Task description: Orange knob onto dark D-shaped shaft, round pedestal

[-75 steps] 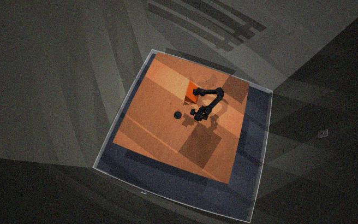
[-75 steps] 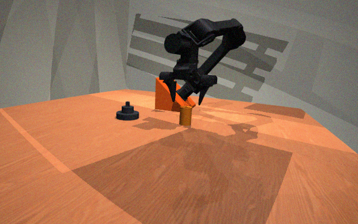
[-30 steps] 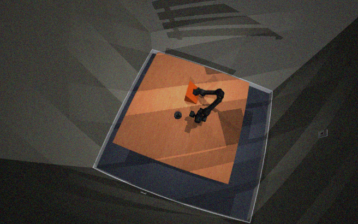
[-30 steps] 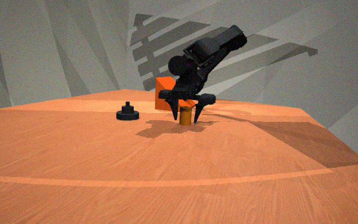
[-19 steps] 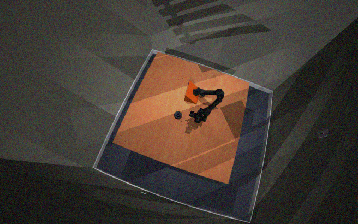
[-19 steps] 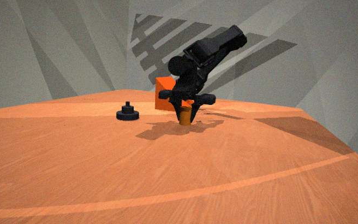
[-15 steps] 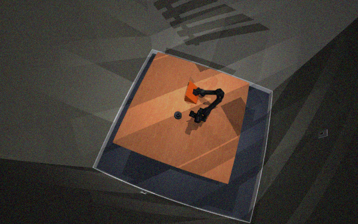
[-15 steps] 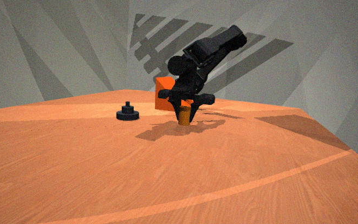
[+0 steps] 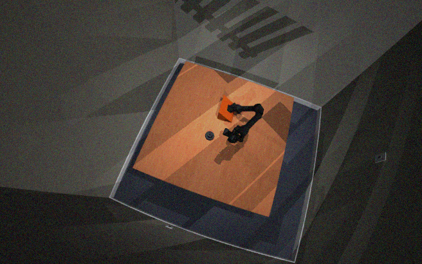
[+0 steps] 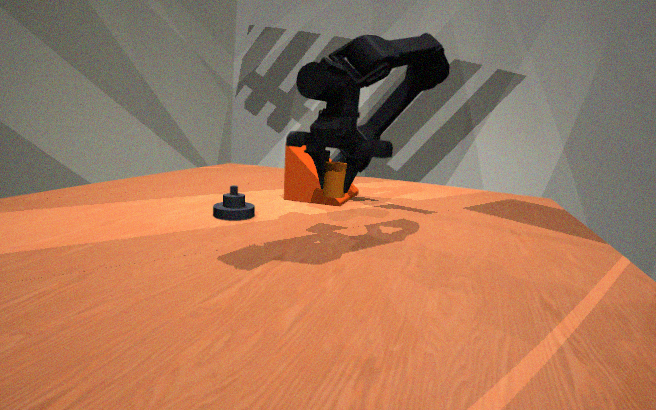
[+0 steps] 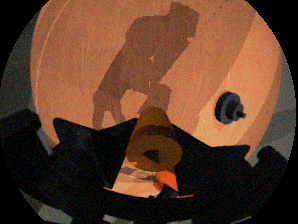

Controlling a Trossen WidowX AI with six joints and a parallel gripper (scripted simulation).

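The dark round pedestal is 200 mm to the right of my gripper tip and 40 mm below it. Round my gripper tip: orange knob: 20 mm above.
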